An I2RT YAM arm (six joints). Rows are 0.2 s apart.
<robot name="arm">
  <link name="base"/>
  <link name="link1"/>
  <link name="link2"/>
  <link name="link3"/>
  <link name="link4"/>
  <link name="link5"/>
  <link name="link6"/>
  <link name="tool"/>
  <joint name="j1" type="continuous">
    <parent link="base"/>
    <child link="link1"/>
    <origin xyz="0 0 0.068"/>
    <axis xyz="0 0 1"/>
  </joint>
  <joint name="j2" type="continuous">
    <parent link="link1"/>
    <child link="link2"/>
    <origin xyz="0.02 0.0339 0.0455" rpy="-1.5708 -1.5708 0"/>
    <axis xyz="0 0 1"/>
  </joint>
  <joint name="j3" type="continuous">
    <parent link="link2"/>
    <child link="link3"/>
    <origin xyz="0 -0.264 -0.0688" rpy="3.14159 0 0"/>
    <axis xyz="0 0 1"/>
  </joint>
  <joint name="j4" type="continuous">
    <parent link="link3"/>
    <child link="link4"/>
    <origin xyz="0.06 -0.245 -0.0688" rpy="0 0 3.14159"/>
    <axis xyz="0 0 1"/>
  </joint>
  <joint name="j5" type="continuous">
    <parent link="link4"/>
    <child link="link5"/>
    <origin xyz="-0.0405 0.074 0.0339" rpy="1.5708 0 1.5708"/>
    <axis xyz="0 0 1"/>
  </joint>
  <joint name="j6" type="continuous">
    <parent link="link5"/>
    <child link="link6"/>
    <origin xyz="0.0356 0 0.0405" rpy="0 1.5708 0"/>
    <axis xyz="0 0 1"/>
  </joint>
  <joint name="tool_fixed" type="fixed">
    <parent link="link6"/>
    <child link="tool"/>
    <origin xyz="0 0 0" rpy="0 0 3.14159"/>
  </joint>
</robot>
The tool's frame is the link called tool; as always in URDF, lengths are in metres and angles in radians. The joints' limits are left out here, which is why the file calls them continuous.
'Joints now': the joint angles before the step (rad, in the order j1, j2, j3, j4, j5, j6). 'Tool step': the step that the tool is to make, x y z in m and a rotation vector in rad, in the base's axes. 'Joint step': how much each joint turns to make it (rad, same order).
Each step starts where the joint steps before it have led.
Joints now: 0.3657 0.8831 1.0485 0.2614 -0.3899 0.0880
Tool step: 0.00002 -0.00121 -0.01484 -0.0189 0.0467 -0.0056
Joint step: -0.0065 -0.0245 -0.0489 -0.0263 -0.0013 -0.0007
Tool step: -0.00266 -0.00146 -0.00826 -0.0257 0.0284 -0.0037
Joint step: -0.0033 -0.0230 -0.0234 -0.0408 -0.0045 -0.0145
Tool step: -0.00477 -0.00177 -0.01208 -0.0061 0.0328 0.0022
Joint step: 0.0000 -0.0366 -0.0468 -0.0201 -0.0003 0.0066
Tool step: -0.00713 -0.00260 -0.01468 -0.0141 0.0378 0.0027
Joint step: -0.0003 -0.0499 -0.0548 -0.0351 -0.0029 0.0009
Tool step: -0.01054 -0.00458 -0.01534 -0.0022 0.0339 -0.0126
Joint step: -0.0012 -0.0688 -0.0628 -0.0359 0.0135 0.0071
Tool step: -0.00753 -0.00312 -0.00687 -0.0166 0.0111 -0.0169
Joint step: 0.0013 -0.0436 -0.0243 -0.0416 0.0151 -0.0166
